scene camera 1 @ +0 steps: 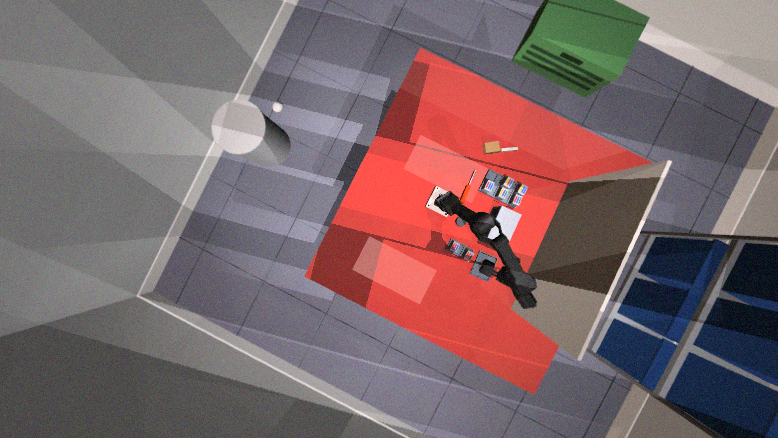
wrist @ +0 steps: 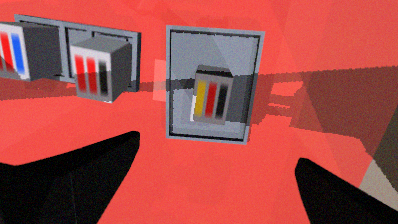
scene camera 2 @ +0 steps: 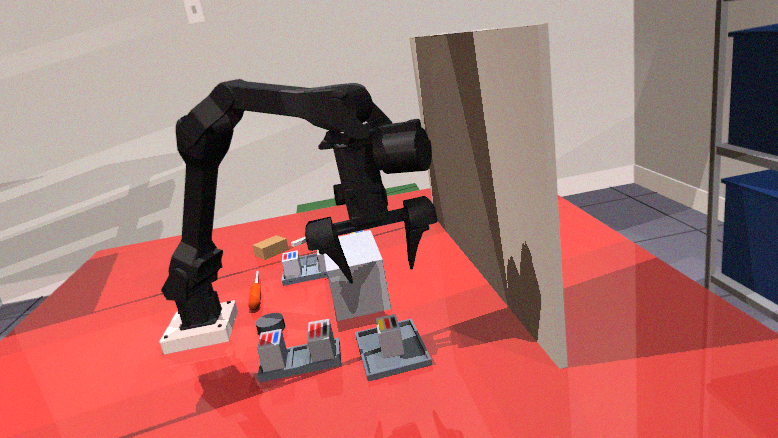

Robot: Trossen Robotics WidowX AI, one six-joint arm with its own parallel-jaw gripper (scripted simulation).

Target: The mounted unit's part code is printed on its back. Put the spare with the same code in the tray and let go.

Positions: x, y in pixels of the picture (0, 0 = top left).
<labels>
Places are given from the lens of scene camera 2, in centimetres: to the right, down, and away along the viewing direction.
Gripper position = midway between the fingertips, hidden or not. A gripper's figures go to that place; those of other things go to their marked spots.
my gripper (scene camera 2: 381, 275): -1, 8, 80
holder (scene camera 2: 299, 361): -14, 22, 84
mounted unit (scene camera 2: 368, 293): -4, 13, 95
</labels>
